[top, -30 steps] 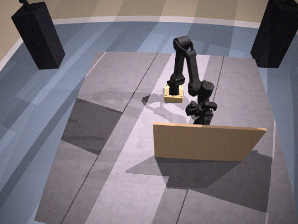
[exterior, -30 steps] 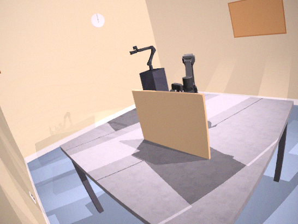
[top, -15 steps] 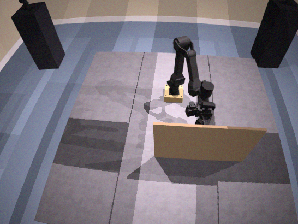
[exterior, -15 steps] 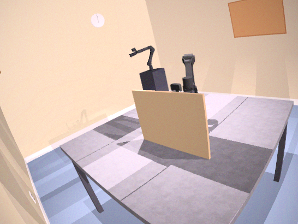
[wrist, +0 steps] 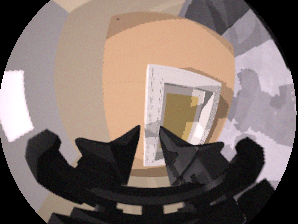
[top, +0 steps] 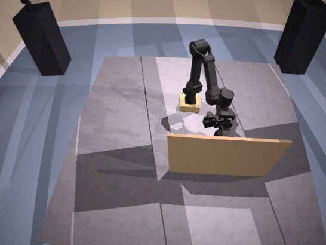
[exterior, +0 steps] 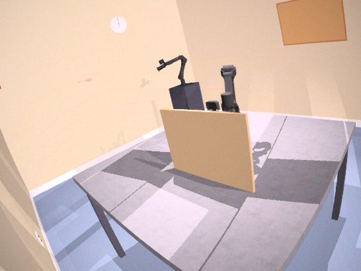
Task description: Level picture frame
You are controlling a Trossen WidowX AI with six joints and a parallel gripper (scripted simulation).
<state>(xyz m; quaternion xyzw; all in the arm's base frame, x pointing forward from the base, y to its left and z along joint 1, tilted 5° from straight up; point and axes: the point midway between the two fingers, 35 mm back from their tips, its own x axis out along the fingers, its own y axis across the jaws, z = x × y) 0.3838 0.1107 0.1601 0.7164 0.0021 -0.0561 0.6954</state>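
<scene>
Right now my gripper tip is 10 mm short of the picture frame and 60 mm above it. From my gripper tip the other things lie so: tan wall panel: 20 mm ahead, 10 mm to the left, 70 mm below.
</scene>
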